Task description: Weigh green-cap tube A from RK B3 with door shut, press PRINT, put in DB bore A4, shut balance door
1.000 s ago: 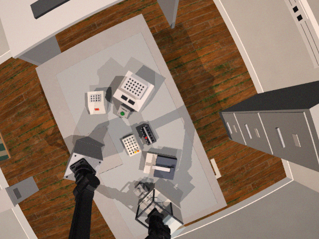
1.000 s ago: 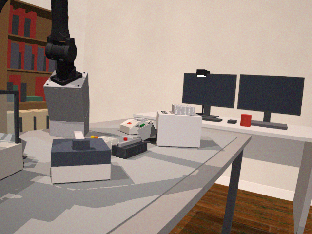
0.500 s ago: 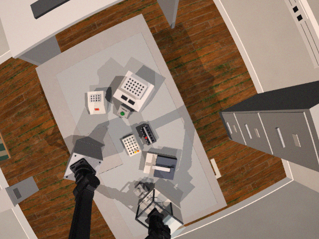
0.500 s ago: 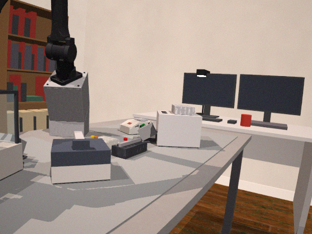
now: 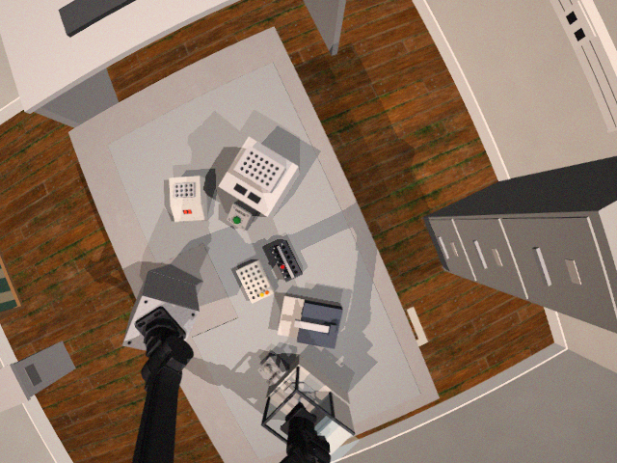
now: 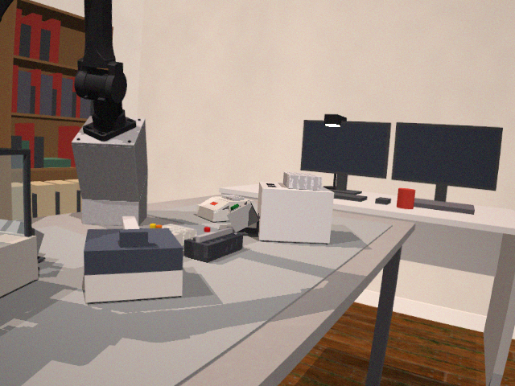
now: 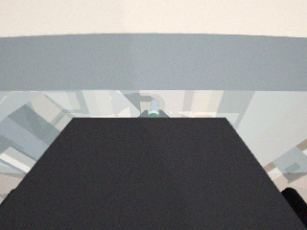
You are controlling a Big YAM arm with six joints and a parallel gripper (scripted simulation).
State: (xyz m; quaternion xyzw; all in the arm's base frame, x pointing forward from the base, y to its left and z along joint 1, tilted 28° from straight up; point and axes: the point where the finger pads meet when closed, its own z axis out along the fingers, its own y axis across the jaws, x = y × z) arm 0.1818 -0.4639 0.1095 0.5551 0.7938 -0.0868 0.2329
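Right now the pale pan is 50 mm below my hand. Round my hand: spectrophotometer 170 mm ahead, 210 mm to the left, 60 mm below; then tinted glass pane 30 mm ahead, 80 mm to the right, 80 mm above; then white print key 40 mm behind, 140 mm to the left, 60 mm below.
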